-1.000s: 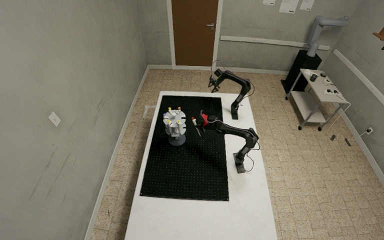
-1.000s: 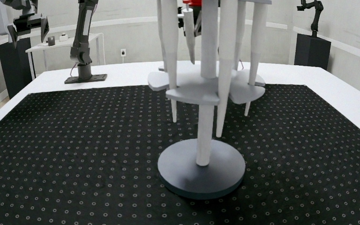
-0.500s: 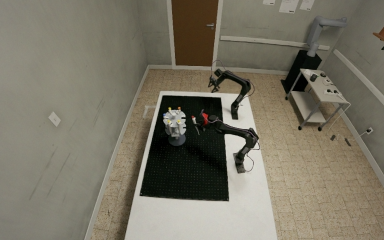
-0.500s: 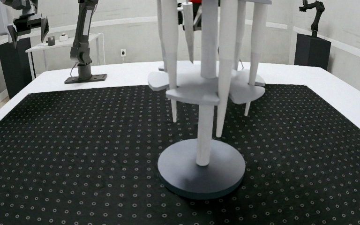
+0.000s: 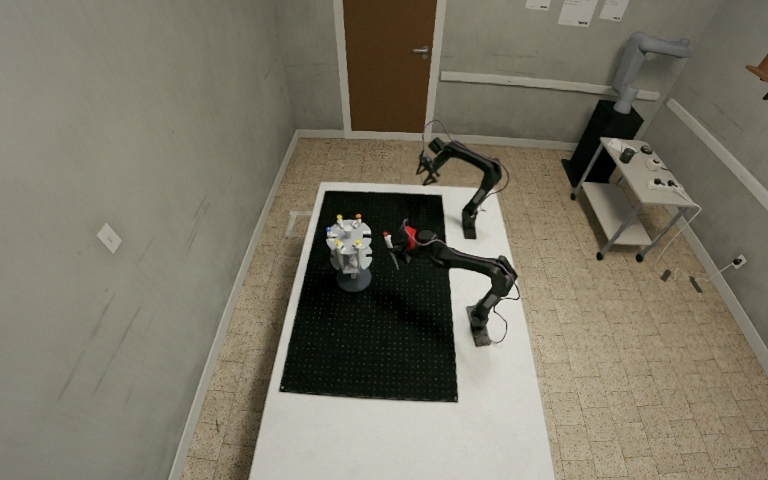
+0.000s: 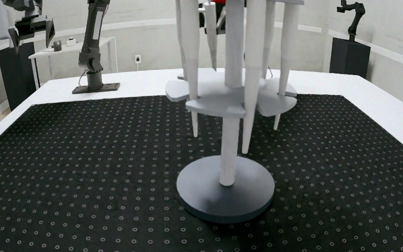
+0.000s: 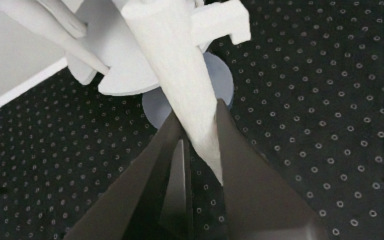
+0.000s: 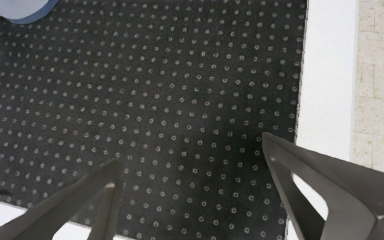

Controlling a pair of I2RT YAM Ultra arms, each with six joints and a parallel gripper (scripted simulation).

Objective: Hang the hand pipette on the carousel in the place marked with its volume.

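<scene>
The white pipette lies 10 mm to the right of my left hand and 20 mm below it.
</scene>
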